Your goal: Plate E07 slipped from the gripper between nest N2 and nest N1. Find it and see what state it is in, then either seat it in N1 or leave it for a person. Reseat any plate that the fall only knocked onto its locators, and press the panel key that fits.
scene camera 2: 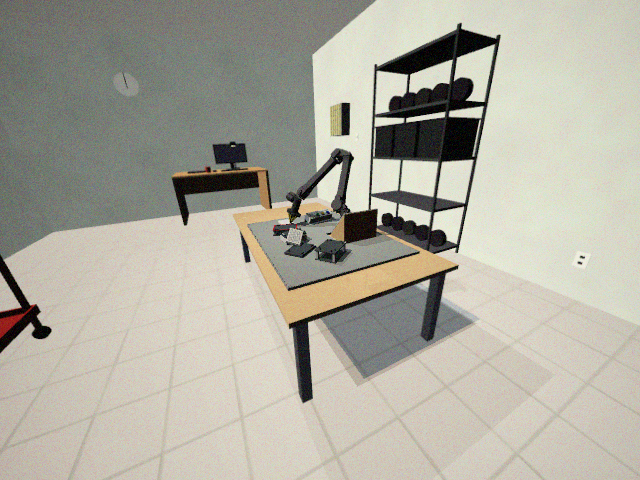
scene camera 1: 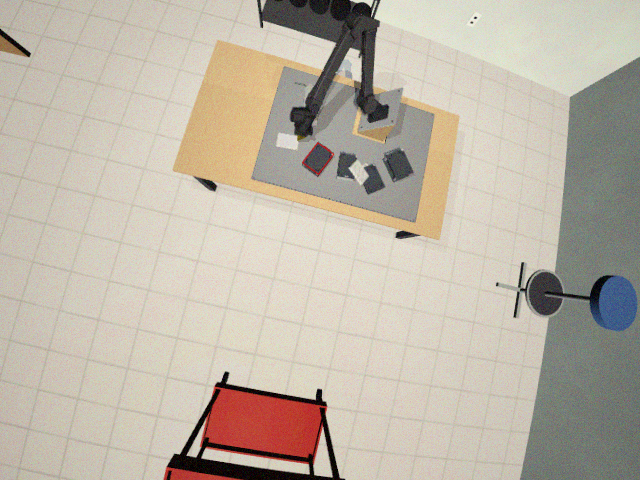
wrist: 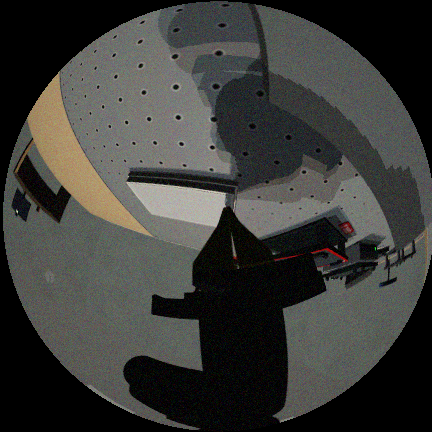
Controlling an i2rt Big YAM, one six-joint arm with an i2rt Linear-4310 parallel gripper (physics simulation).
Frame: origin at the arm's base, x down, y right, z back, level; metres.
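Seen in the pictures: gripper, fingertip midpoint: (scene camera 2: 290,222) (scene camera 1: 297,140) (wrist: 227,210); arm's base, link origin: (scene camera 2: 348,221) (scene camera 1: 378,114).
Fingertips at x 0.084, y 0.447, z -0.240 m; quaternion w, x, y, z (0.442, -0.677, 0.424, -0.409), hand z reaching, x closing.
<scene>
Pixels of each thing's top centre, then the offset from my fingertips to it. Level surfaces: height alone.
- white flat rectangular piece, top centre: (wrist: 178,206) (scene camera 1: 287,140) dx +0.003, dy +0.057, dz -0.018 m
- red-edged dark nest, top centre: (wrist: 299,266) (scene camera 1: 318,157) (scene camera 2: 285,226) dx -0.028, dy -0.142, dz -0.095 m
- panel with small coloured keys, top centre: (scene camera 1: 311,100) (scene camera 2: 318,211) dx -0.066, dy -0.036, dz +0.231 m
- grey perforated mat, surface height: dx +0.018 m
- wooden table, surface height: dx +0.030 m
My gripper (scene camera 1: 301,137) (scene camera 2: 292,221) (wrist: 227,210) is shut and empty, its tips low over the mat by the right edge of a white flat rectangular piece (scene camera 1: 287,141) (wrist: 180,202). A pale plate (scene camera 1: 358,171) (scene camera 2: 295,236) leans tilted between two dark blocks, a left one (scene camera 1: 344,164) and a lower right one (scene camera 1: 373,180) (scene camera 2: 299,250); it may be E07, but no label is readable. A red-edged dark nest (scene camera 1: 317,159) (wrist: 300,239) is right of the gripper. A dark stand (scene camera 1: 398,165) (scene camera 2: 330,248) on posts is farthest right. Which are N1 and N2 I cannot tell.
A panel with small coloured keys (scene camera 2: 317,215) stands behind the gripper; the arm largely covers it in scene camera 1. A wooden wedge with an upright board (scene camera 2: 360,225) stands near the arm's base. The grey perforated mat (scene camera 1: 392,204) (scene camera 2: 305,276) lies on the wooden table (scene camera 1: 206,113).
</scene>
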